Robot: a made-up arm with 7 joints. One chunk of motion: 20 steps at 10 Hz.
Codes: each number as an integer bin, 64 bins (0 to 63) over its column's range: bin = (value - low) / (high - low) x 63, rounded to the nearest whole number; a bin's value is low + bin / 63 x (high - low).
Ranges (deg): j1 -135..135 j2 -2.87..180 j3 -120.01..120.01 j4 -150..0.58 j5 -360.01..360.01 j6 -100.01..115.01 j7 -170.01..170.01
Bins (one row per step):
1: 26 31 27 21 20 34 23
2: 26 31 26 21 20 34 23
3: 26 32 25 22 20 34 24
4: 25 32 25 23 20 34 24
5: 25 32 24 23 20 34 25
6: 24 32 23 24 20 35 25
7: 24 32 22 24 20 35 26
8: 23 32 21 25 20 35 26
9: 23 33 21 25 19 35 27
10: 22 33 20 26 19 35 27
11: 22 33 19 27 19 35 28
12: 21 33 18 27 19 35 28
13: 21 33 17 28 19 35 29
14: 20 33 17 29 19 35 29
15: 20 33 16 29 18 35 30
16: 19 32 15 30 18 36 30
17: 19 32 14 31 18 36 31
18: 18 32 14 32 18 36 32
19: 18 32 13 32 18 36 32
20: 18 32 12 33 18 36 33
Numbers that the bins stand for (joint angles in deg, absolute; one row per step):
1: -23.57 87.11 -17.14 -99.81 -131.43 16.03 -45.88
2: -23.57 87.11 -20.95 -99.81 -131.43 16.03 -45.88
3: -23.57 90.02 -24.76 -97.42 -131.43 16.03 -40.48
4: -27.86 90.02 -24.76 -95.03 -131.43 16.03 -40.48
5: -27.86 90.02 -28.57 -95.03 -131.43 16.03 -35.08
6: -32.14 90.02 -32.38 -92.64 -131.43 19.45 -35.08
7: -32.14 90.02 -36.19 -92.64 -131.43 19.45 -29.68
8: -36.43 90.02 -40.00 -90.25 -131.43 19.45 -29.68
9: -36.43 92.92 -40.00 -90.25 -142.86 19.45 -24.29
10: -40.71 92.92 -43.81 -87.86 -142.86 19.45 -24.29
11: -40.71 92.92 -47.62 -85.47 -142.86 19.45 -18.89
12: -45.00 92.92 -51.43 -85.47 -142.86 19.45 -18.89
13: -45.00 92.92 -55.24 -83.08 -142.86 19.45 -13.49
14: -49.29 92.92 -55.24 -80.69 -142.86 19.45 -13.49
15: -49.29 92.92 -59.05 -80.69 -154.29 19.45 -8.10
16: -53.57 90.02 -62.86 -78.30 -154.29 22.86 -8.10
17: -53.57 90.02 -66.67 -75.91 -154.29 22.86 -2.70
18: -57.86 90.02 -66.67 -73.51 -154.29 22.86 2.70
19: -57.86 90.02 -70.48 -73.51 -154.29 22.86 2.70
20: -57.86 90.02 -74.29 -71.12 -154.29 22.86 8.10

